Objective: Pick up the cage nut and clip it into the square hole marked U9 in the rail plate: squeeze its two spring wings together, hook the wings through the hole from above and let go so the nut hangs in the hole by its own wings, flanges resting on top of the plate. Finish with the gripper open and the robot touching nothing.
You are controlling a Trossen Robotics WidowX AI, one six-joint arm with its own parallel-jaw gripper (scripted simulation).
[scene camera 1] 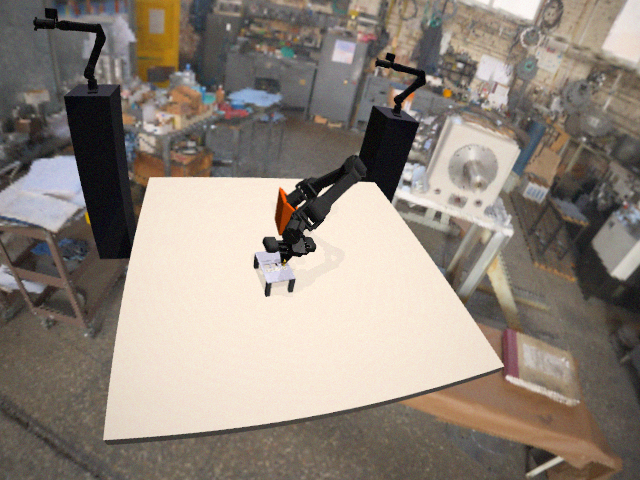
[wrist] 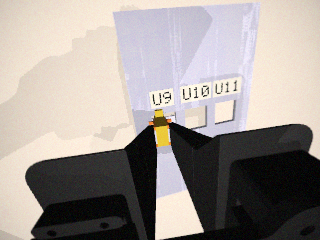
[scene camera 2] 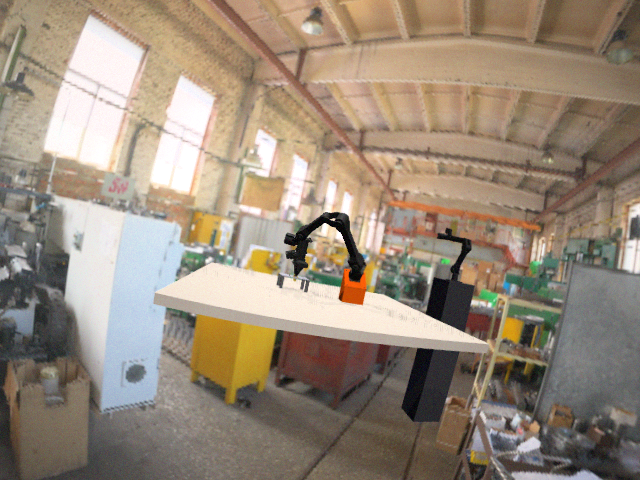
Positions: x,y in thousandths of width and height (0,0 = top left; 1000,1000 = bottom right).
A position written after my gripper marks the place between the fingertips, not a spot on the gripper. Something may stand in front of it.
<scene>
I see my gripper (scene camera 1: 443,547).
My gripper shows as well in the wrist view (wrist: 505,540).
</scene>
